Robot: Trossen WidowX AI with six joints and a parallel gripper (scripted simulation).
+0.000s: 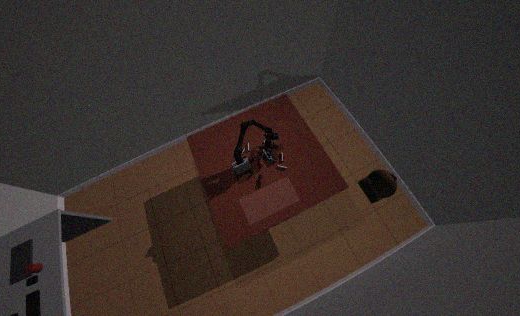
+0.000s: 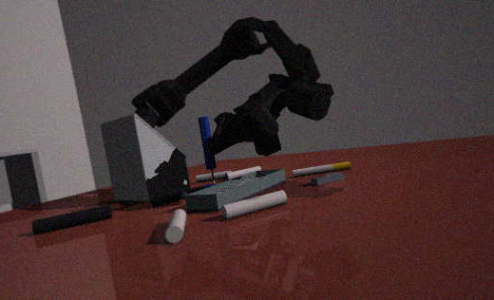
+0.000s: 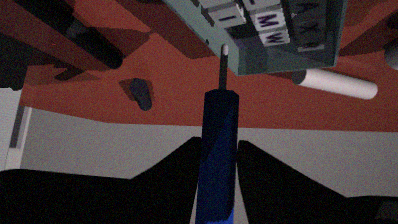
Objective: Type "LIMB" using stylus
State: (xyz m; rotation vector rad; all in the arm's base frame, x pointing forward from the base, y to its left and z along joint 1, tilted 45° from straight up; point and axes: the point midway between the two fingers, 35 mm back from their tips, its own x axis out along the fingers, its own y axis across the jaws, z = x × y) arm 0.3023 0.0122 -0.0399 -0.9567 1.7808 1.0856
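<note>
My gripper tip is 2 cm short of the M key, 1 cm to the left of it and 7 cm above it. From my gripper tip the other things lie so: dark blue-capped pen (11 cm behind, 5 cm to the left, 8 cm below); blue stylus (1 cm below); L key (2 cm ahead, 1 cm to the left, 7 cm below).
</note>
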